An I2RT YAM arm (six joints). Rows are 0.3 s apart.
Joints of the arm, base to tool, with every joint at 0 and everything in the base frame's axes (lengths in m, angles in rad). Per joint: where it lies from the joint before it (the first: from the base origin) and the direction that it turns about. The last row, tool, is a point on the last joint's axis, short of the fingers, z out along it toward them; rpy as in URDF.
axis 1: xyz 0 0 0.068 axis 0 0 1
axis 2: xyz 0.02 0.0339 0.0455 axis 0 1 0
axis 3: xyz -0.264 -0.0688 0 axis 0 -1 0
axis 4: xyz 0.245 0.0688 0.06 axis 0 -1 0
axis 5: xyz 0.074 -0.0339 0.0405 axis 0 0 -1
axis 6: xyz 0.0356 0 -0.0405 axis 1 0 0
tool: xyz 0 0 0 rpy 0 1.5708 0
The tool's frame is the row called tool.
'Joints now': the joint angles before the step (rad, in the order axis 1, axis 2, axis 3, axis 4, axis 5, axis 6). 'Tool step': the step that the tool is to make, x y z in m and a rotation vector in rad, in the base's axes. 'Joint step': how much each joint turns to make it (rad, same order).
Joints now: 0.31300, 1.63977, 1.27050, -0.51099, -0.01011, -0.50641
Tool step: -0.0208, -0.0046, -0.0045, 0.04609, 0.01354, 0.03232
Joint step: -0.00007, -0.07786, -0.09902, 0.02269, -0.05764, 0.00567
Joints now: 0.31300, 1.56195, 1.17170, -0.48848, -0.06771, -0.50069
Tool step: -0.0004, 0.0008, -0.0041, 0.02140, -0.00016, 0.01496
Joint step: -0.00003, 0.00030, -0.01832, 0.02548, -0.02520, 0.00151
